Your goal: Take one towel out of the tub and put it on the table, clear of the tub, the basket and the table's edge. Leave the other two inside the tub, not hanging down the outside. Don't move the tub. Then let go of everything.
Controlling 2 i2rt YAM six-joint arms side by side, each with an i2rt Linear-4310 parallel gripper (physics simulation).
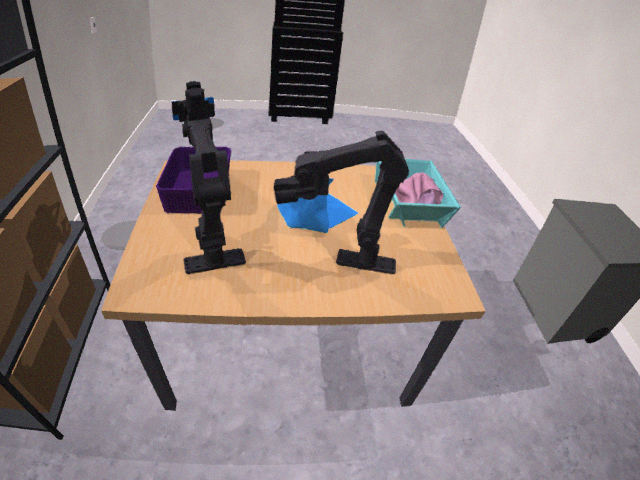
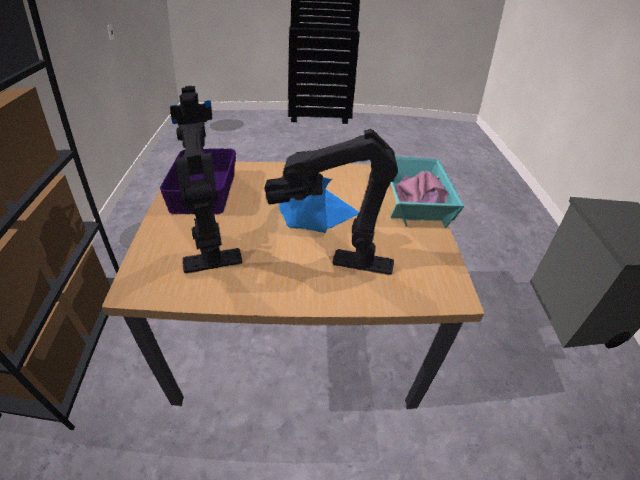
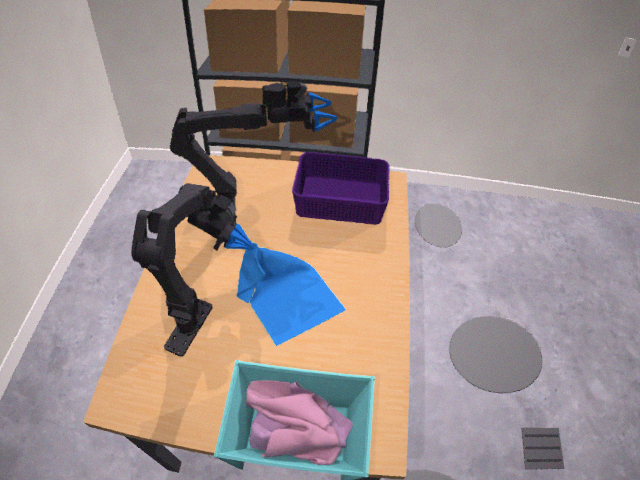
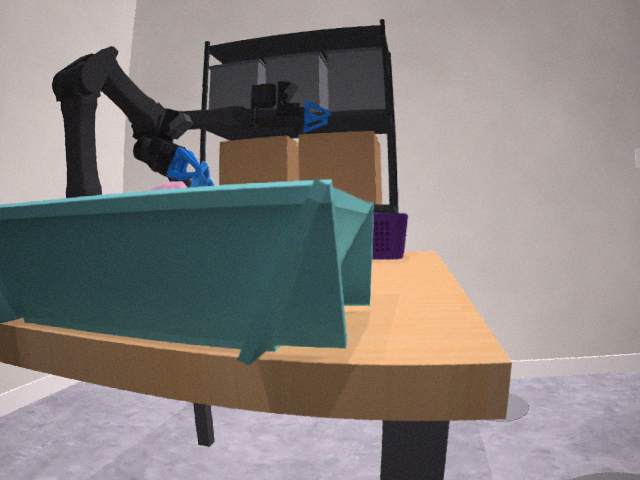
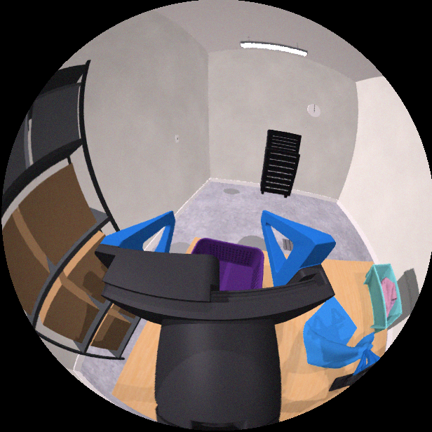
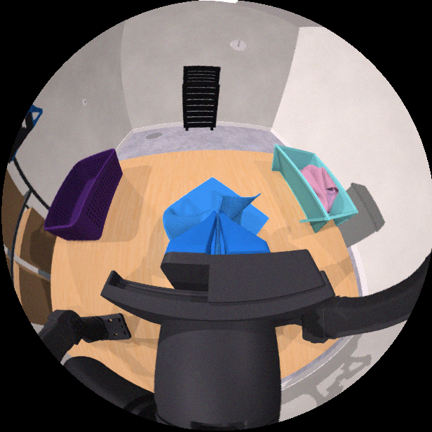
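A blue towel (image 1: 310,214) (image 2: 310,214) (image 3: 294,294) (image 5: 325,340) (image 6: 192,210) lies spread on the table between tub and basket, its gathered end raised in my right gripper (image 3: 253,246) (image 6: 217,215), which is shut on it. My left gripper (image 3: 333,111) (image 4: 328,113) (image 5: 217,215) is open and empty, high above the table near the basket. The teal tub (image 1: 426,212) (image 2: 429,212) (image 3: 305,463) (image 4: 170,273) (image 6: 305,192) holds a pink towel (image 1: 417,187) (image 2: 422,187) (image 3: 289,405) (image 6: 320,185) and a mauve towel (image 3: 262,432), both inside its walls.
The purple basket (image 1: 178,200) (image 3: 341,209) (image 4: 390,235) (image 6: 105,195) stands empty at the table's other end from the tub. The wooden table (image 1: 289,294) (image 3: 361,330) has both arm bases on it. A shelf rack (image 3: 284,78) with boxes stands beyond the basket.
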